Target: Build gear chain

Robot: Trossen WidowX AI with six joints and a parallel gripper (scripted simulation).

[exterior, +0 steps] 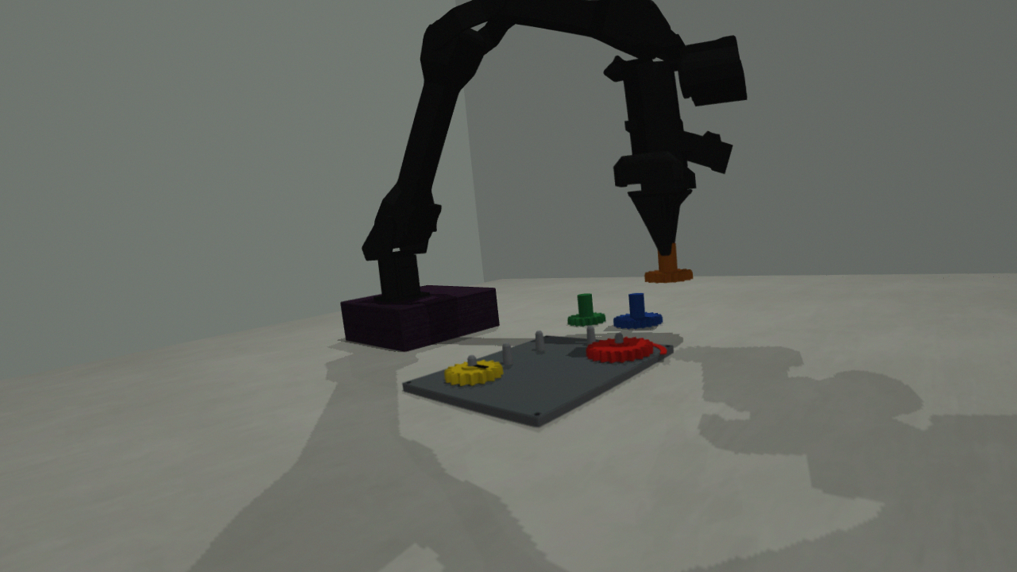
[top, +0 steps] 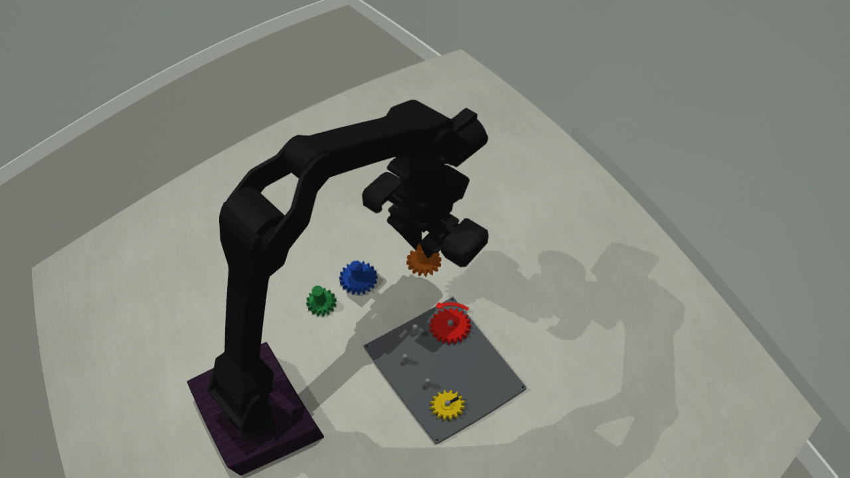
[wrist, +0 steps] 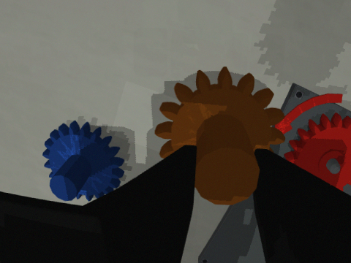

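Now: the red gear 9 cm to the right of my gripper tip and 8 cm below it. Round my gripper tip: orange gear (1 cm below); blue gear (9 cm behind, 8 cm below, 6 cm to the left); red arrow (9 cm below, 6 cm to the right, 2 cm ahead).
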